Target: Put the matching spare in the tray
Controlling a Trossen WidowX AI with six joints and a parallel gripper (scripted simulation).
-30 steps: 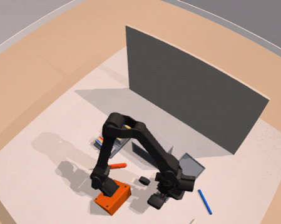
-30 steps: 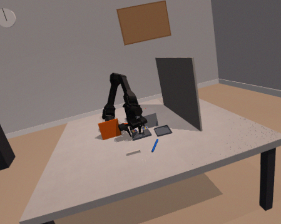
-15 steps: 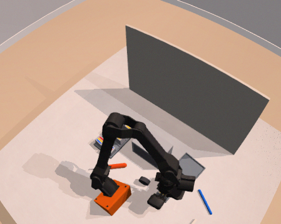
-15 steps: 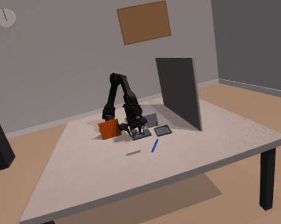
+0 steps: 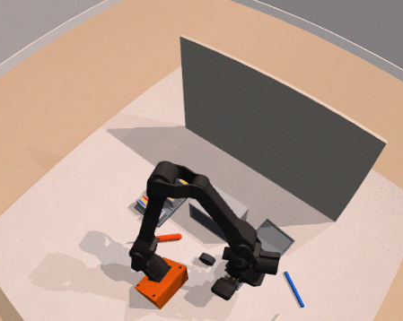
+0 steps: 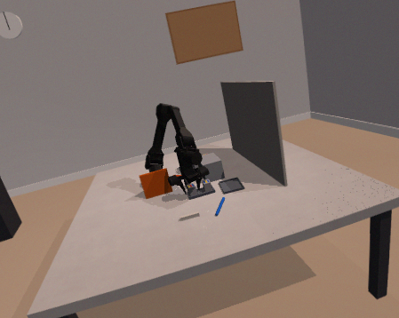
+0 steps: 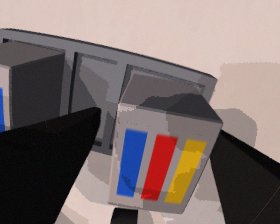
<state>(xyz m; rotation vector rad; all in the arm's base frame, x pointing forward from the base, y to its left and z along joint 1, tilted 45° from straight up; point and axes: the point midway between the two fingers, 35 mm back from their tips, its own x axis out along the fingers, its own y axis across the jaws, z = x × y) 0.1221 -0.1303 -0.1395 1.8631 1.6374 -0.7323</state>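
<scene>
Right now the rack is 4 cm ahead of my gripper tip, 1 cm to the right of it and 1 cm below it. Round my gripper tip: small black puck: 1 cm ahead, 11 cm to the left, 1 cm above; then tray: 18 cm ahead, 4 cm to the right, 1 cm below; then blue pen: 6 cm ahead, 19 cm to the right, 1 cm below.
</scene>
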